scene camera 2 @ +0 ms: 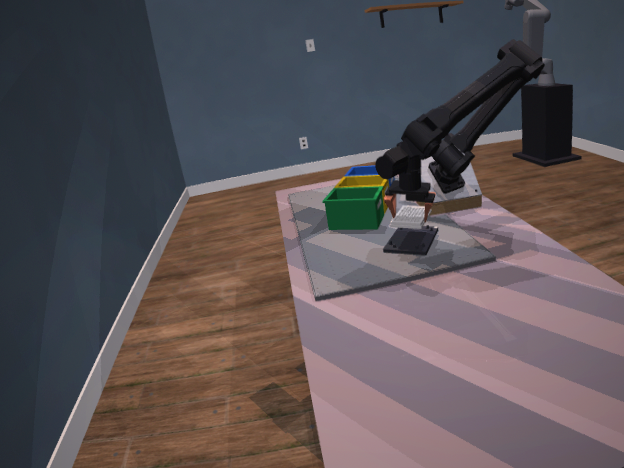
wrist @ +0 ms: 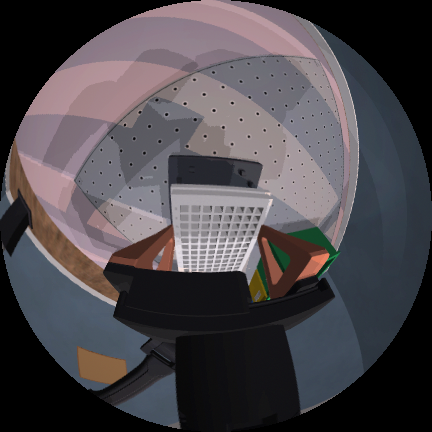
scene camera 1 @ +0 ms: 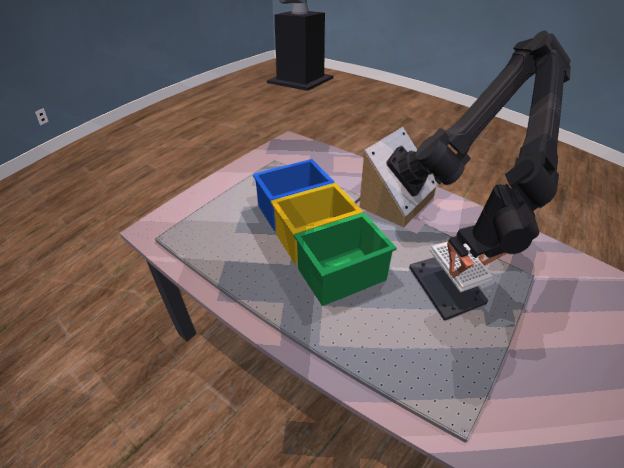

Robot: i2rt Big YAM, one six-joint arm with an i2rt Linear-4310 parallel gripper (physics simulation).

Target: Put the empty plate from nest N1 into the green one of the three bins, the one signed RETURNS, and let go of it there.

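Where they show: gripper, fingertip midpoint: (scene camera 2: 409, 220) (wrist: 216, 229) (scene camera 1: 466, 270); arm's base, link origin: (scene camera 2: 446, 175) (scene camera 1: 405, 171).
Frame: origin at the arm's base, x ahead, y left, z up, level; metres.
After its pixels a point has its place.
The white plate (scene camera 1: 476, 278) {x 0.275, y 0.272, z -0.008 m} (scene camera 2: 409, 216) {x 0.249, y 0.235, z -0.012 m} (wrist: 220, 220) {x 0.264, y 0.259, z -0.009 m}, with a grid of square wells, hangs raised above the nest, apart from it and roughly level. My gripper (scene camera 1: 468, 266) {x 0.253, y 0.245, z -0.018 m} (scene camera 2: 410, 218) {x 0.253, y 0.245, z -0.018 m} (wrist: 216, 229) {x 0.253, y 0.245, z -0.018 m} points down and is shut on the plate, with one orange finger at each long side. The dark flat nest (scene camera 1: 437, 292) {x 0.281, y 0.204, z -0.084 m} (scene camera 2: 410, 240) {x 0.252, y 0.236, z -0.083 m} (wrist: 215, 170) {x 0.280, y 0.271, z -0.083 m} lies beneath it; its N1 label cannot be read. The green bin (scene camera 1: 355, 278) {x 0.368, y 0.043, z -0.047 m} (scene camera 2: 354, 211) {x 0.353, y 0.052, z -0.034 m} (wrist: 318, 239) {x 0.405, y 0.020, z -0.053 m} stands beside the nest, open at the top. The word RETURNS cannot be read on it.
The yellow bin (scene camera 1: 285, 242) {x 0.335, y -0.155, z -0.071 m} (scene camera 2: 360, 179) {x 0.255, y -0.171, z -0.006 m} (wrist: 257, 287) {x 0.211, y -0.050, z -0.050 m} adjoins the green one, and the blue bin (scene camera 1: 265, 204) {x 0.269, y -0.262, z -0.046 m} (scene camera 2: 370, 169) {x 0.178, y -0.278, z -0.007 m} stands beyond it. The arm's wedge-shaped mount (scene camera 1: 381, 201) {x 0.089, y -0.026, z -0.055 m} is behind the bins and nest. The perforated board (scene camera 1: 352, 342) {x 0.478, y 0.101, z -0.095 m} (scene camera 2: 352, 266) {x 0.438, y 0.277, z -0.095 m} bears the bins and nest.
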